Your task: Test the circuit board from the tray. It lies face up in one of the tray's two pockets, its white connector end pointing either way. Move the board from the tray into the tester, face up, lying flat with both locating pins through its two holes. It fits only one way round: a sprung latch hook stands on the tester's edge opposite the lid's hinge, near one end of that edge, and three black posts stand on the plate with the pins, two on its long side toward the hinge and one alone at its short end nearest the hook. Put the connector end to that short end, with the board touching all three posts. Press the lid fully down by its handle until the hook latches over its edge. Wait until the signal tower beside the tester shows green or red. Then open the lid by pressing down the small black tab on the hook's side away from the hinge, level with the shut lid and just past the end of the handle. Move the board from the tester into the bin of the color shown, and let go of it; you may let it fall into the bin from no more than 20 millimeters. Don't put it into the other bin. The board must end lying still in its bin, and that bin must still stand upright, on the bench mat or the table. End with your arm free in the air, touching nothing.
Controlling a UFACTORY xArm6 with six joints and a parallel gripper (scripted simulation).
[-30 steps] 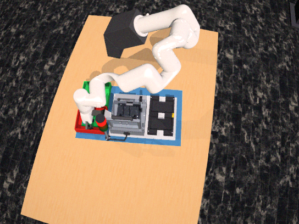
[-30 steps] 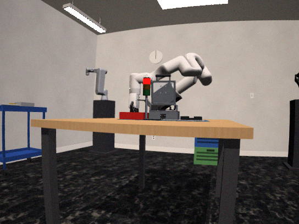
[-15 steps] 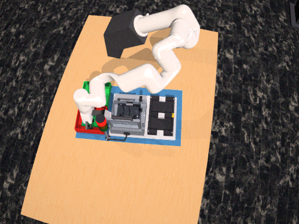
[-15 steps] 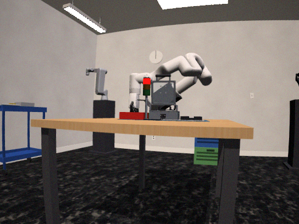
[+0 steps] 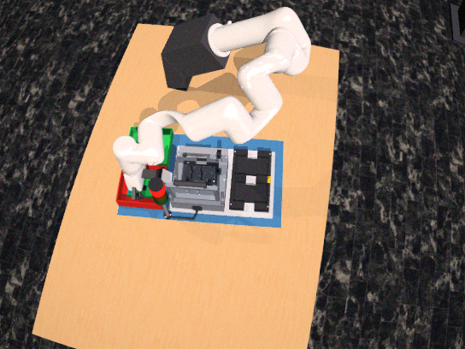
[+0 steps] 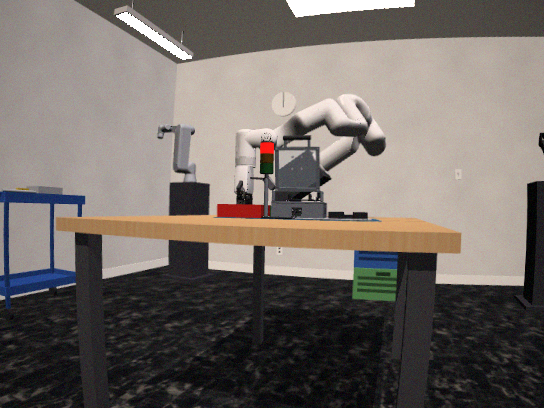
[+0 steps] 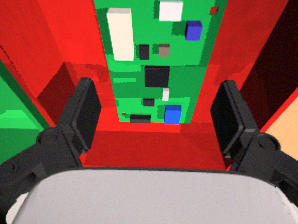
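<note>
My hand is 2 cm above the red bin. Also, from my hand: tester plate 19 cm to the left, 8 cm behind, 4 cm above; then tester lid 21 cm to the left, 15 cm above, 3 cm ahead; then green bin 15 cm behind, 3 cm to the right, 2 cm below.
</note>
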